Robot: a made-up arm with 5 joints.
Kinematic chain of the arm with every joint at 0, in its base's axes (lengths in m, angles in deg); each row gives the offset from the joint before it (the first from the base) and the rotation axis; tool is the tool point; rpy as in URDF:
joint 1: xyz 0.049 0 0.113 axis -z
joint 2: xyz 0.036 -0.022 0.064 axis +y
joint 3: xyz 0.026 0 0.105 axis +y
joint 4: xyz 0.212 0 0.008 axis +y
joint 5: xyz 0.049 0.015 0 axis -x
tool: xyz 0 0 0 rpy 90 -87.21 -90
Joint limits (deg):
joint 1: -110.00..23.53
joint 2: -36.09..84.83
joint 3: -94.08..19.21
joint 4: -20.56..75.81
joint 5: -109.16..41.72
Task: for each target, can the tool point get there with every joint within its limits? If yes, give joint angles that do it. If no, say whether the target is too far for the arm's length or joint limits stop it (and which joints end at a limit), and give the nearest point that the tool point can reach.
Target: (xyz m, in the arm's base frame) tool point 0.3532 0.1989 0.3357
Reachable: yes | joints -34.28 35.79 -55.60 8.76 -37.44
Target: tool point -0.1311 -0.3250 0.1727
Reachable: no: joint limits stop it (at a limit: joint 2, joint 3, joint 4) | nearest point -0.0434 -0.1667 0.4580 | short by 0.338 m
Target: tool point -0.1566 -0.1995 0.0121
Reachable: no: joint limits stop it (at a limit: joint 1, joint 2, joint 3, joint 4) | nearest point 0.0923 -0.0265 -0.0472 | short by 0.309 m
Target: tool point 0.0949 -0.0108 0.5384
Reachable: yes | joints 4.68 -23.42 -63.25 26.26 6.26
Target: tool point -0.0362 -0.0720 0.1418
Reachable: no: joint limits stop it (at a limit: joint 1, joint 2, joint 3, joint 4) | nearest point 0.0923 -0.0265 -0.0472 | short by 0.233 m
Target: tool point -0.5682 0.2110 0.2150
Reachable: no: too far | nearest point -0.0824 0.3815 0.2144 | short by 0.515 m
